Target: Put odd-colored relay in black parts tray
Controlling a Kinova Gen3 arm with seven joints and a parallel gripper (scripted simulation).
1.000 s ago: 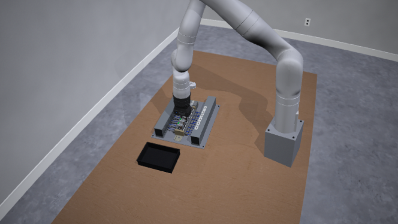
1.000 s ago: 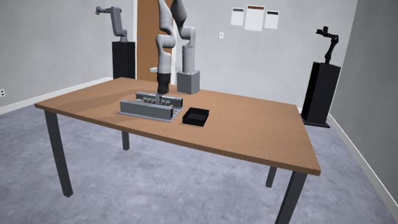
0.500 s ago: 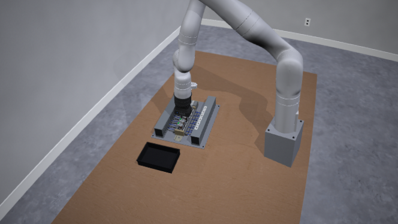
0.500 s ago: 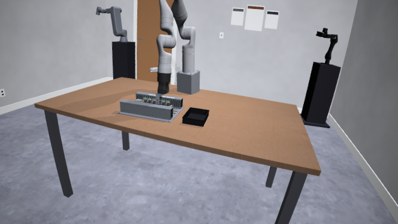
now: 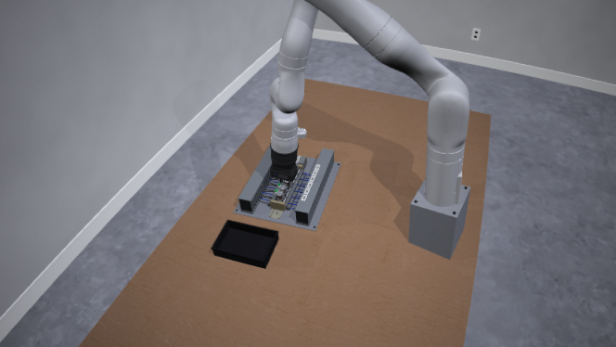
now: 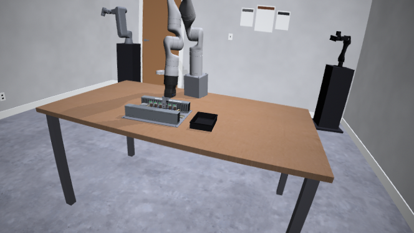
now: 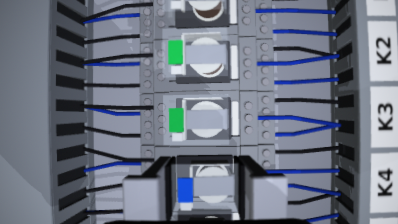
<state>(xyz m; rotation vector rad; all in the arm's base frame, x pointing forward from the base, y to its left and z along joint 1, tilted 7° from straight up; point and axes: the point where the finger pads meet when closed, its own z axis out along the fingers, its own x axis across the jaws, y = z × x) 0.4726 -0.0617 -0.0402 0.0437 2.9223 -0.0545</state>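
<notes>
My hand is 1 cm above the k4 relay. The rest, counted from my hand: k2 relay 6 cm to the right, 1 cm below; k3 relay 3 cm to the right, 1 cm below; grey relay panel 4 cm to the right, 3 cm below.
</notes>
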